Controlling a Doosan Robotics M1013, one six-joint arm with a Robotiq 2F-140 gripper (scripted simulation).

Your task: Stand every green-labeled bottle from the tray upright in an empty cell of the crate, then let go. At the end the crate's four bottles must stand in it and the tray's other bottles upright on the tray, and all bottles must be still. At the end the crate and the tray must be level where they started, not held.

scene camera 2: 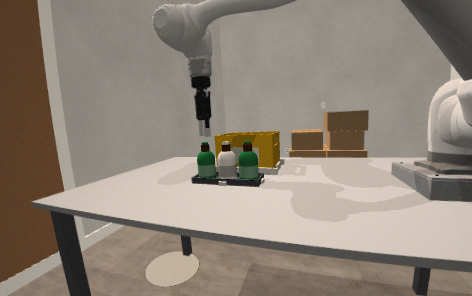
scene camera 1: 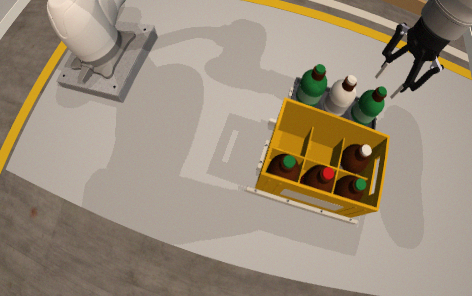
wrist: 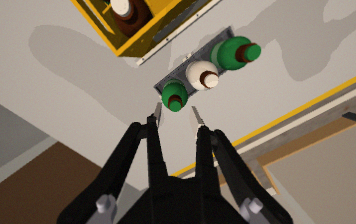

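Observation:
Green-labeled bottle [scene camera 1: 313, 83]. Another green-labeled bottle [scene camera 1: 369, 105]. My gripper [scene camera 1: 386, 86], [scene camera 2: 204, 136], [wrist: 175, 110].

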